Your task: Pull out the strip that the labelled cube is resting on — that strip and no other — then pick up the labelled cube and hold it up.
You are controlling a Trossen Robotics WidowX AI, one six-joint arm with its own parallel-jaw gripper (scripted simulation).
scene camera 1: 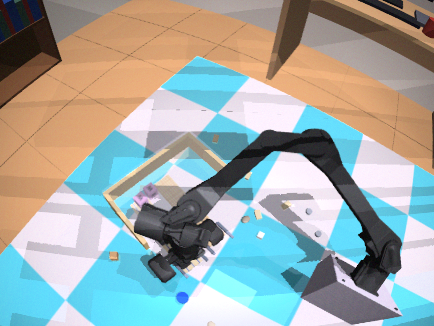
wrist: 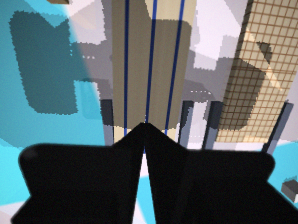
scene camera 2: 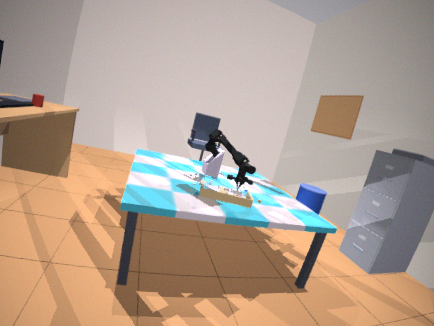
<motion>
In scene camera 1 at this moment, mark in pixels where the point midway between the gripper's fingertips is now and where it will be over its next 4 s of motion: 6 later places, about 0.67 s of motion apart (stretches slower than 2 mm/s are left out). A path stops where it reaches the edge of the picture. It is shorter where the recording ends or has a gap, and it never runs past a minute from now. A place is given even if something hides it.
My gripper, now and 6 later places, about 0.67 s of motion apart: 186,259; 194,266; 201,275; 208,283; 216,291; 223,298; 229,303
</motion>
